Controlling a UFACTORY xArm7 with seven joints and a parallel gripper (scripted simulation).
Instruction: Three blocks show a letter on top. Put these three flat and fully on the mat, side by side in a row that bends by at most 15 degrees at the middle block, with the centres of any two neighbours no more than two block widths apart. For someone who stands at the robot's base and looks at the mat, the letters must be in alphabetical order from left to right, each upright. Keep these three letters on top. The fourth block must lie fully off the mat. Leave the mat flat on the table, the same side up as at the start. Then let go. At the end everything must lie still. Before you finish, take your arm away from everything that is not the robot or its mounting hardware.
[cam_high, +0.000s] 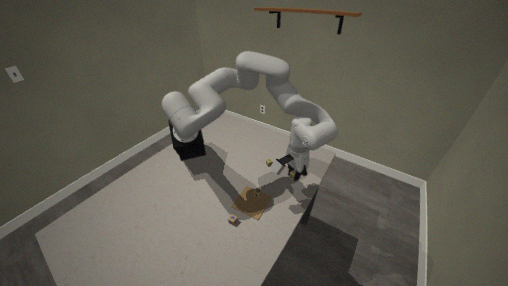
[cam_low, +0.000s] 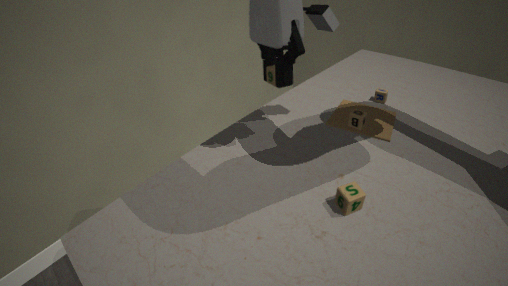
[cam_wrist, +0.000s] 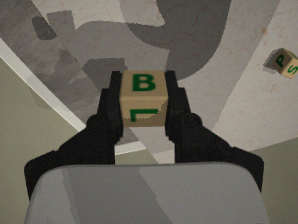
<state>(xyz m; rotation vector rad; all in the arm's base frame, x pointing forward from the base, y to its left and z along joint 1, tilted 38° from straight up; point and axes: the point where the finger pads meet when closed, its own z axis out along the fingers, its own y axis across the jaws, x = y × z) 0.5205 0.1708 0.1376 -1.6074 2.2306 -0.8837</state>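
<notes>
Now: hand 150 mm to the left of the tan mat, 130 mm past it and 120 mm above it. The rest, counted from my hand: wooden block: 180 mm behind, 120 mm to the left, 110 mm below.
</notes>
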